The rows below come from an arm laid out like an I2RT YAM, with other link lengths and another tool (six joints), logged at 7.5 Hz.
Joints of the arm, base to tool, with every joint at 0 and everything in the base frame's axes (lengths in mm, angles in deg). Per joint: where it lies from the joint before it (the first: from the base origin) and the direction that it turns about. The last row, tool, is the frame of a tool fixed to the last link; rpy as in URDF.
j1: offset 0 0 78.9 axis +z
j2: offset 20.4 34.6 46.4 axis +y
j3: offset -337.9 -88.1 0 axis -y
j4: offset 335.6 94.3 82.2 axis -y
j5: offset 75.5 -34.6 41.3 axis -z
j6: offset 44.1 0 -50.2 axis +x
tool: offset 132 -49 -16 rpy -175.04 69.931 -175.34
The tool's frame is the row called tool.
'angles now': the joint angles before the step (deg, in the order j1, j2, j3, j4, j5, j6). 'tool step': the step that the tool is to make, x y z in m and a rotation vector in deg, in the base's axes. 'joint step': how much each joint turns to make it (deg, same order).
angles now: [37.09, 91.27, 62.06, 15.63, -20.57, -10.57]
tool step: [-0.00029, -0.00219, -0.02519, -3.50, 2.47, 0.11]
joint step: [-0.08, 1.13, -0.02, -3.42, 0.17, -1.40]
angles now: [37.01, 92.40, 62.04, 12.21, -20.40, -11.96]
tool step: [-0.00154, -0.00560, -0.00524, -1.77, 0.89, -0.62]
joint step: [-0.09, -0.39, 0.05, -2.46, 0.79, -0.70]
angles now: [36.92, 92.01, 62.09, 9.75, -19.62, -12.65]
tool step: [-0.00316, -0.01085, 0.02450, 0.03, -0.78, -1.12]
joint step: [-0.40, -2.70, 1.03, -3.14, 0.83, -0.18]
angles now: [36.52, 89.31, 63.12, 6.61, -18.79, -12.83]
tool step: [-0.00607, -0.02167, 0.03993, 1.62, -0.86, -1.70]
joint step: [-1.36, -4.52, 1.18, -3.76, 0.06, 0.92]
